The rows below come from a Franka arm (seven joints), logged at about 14 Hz.
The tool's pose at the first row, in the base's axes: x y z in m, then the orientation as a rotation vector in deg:
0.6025, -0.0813, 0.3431, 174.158, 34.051, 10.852
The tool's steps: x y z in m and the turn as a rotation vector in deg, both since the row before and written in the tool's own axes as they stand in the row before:
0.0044, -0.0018, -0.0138, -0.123, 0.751, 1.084
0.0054, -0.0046, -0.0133, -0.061, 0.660, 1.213
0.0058, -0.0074, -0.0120, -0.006, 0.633, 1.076
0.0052, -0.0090, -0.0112, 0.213, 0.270, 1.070
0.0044, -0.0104, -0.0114, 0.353, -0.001, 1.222
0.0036, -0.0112, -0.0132, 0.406, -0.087, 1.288
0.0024, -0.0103, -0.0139, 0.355, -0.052, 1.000
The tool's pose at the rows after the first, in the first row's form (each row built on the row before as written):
0.6041, -0.0778, 0.3572, 174.479, 32.428, 12.068
0.6056, -0.0714, 0.3708, 174.875, 30.615, 13.134
0.6067, -0.0624, 0.3830, 175.254, 29.016, 14.144
0.6069, -0.0521, 0.3943, 175.814, 27.462, 14.555
0.6060, -0.0409, 0.4057, 176.537, 25.693, 14.528
0.6041, -0.0292, 0.4188, 177.312, 23.822, 14.359
0.6015, -0.0188, 0.4326, 177.939, 22.370, 14.245

